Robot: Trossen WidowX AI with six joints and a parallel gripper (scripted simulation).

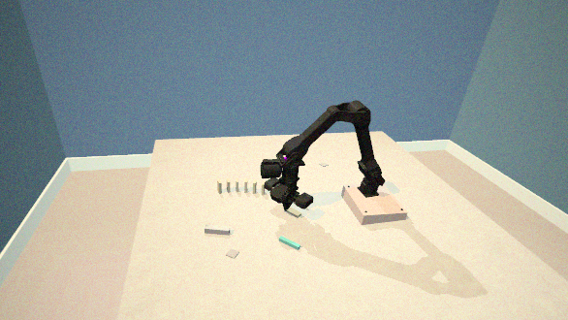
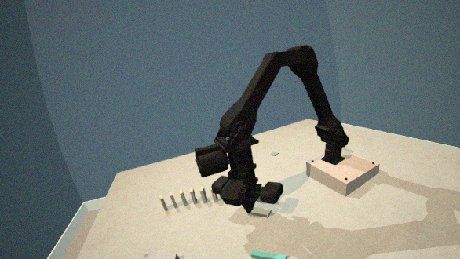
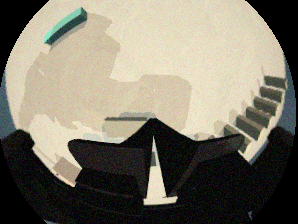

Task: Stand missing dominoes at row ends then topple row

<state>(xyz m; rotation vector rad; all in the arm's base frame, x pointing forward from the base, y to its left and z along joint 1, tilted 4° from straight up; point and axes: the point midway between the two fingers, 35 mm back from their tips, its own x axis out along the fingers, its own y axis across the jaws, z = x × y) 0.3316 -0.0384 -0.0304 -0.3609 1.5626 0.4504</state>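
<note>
Right now the teal bar is 60 mm ahead of my gripper tip, 160 mm to the left of it and 10 mm above it. Also, from my gripper tip: purple bar (150 mm behind, 360 mm to the right, 10 mm above); grey block (270 mm ahead, 40 mm to the left, 10 mm above).
</note>
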